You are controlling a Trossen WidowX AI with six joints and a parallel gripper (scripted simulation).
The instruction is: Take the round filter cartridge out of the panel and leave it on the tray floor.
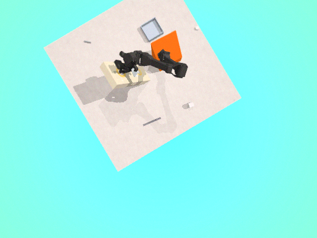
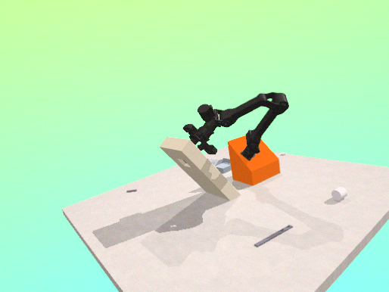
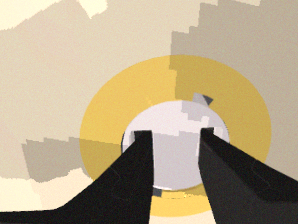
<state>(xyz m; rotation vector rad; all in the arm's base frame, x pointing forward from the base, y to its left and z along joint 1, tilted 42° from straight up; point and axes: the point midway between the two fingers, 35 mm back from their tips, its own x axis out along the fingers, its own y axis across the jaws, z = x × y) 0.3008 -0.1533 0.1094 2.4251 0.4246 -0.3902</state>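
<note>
Right now my gripper tip is 10 mm short of the round filter cartridge and 10 mm above it. The rest, counted from my gripper tip: small grey bar: 60 mm ahead, 500 mm to the right, 250 mm below; cream service panel: 40 mm behind, 80 mm below; grey tray: 460 mm behind, 230 mm to the right, 240 mm below.
</note>
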